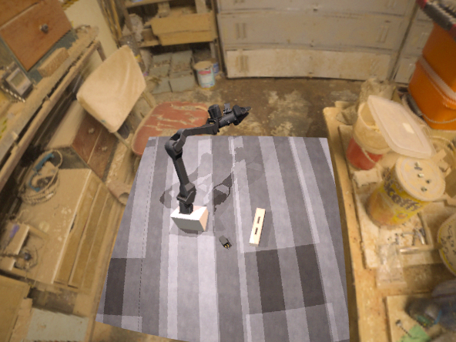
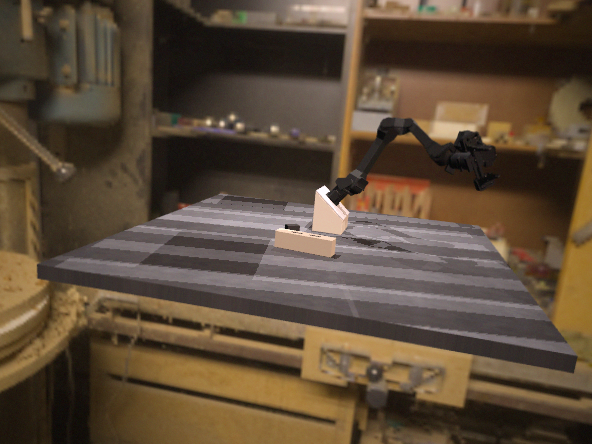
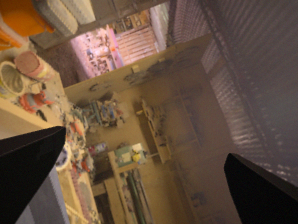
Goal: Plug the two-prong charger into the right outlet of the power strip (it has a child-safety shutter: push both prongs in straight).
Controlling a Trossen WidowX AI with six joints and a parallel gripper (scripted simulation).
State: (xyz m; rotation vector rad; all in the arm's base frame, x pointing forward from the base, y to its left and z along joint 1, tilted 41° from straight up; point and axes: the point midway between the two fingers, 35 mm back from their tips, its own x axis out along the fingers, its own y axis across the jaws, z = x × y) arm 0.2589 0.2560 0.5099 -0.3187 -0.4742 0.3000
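The dark grey rectangular block lies 70 mm behind my gripper tip, 660 mm to the right of it and 330 mm below it.
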